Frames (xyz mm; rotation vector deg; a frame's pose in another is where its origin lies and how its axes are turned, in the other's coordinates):
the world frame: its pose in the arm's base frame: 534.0 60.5 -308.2 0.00 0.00 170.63
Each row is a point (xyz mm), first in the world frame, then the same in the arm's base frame.
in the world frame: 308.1 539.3 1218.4
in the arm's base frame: 142.2 -421.4 910.2
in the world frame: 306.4 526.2 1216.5
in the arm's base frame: 146.0 -408.8 908.3
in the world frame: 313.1 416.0 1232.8
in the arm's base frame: 157.3 -299.0 924.6
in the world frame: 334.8 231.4 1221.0
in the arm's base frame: 166.0 -113.3 912.8
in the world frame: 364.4 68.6 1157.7
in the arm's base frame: 163.3 52.1 849.5
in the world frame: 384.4 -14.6 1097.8
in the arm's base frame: 157.1 137.5 789.6
